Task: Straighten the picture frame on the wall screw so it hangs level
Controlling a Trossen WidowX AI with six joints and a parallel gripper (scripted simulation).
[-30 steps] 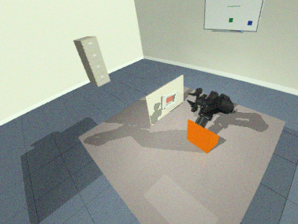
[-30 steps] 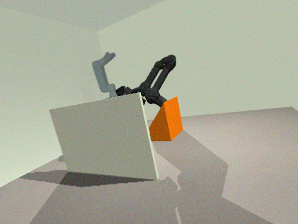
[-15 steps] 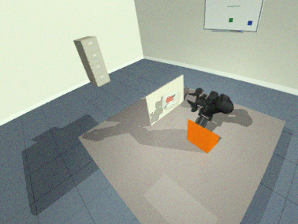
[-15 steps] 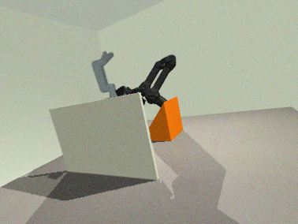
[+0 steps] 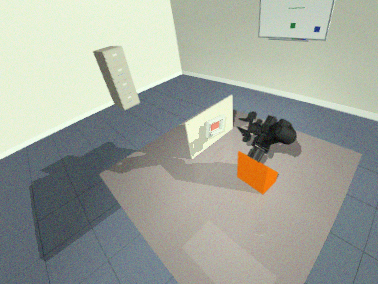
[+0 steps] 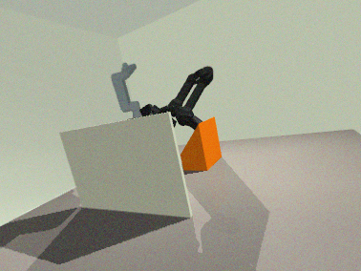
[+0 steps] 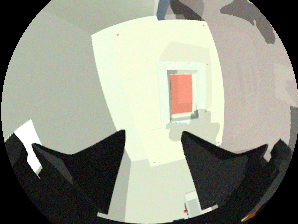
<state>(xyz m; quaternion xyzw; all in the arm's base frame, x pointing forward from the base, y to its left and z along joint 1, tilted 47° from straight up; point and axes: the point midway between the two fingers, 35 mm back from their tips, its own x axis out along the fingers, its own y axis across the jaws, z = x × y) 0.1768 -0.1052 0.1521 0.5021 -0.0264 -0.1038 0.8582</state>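
Now: gripper tip 19 cm short of the picture frame and 9 cm above it.
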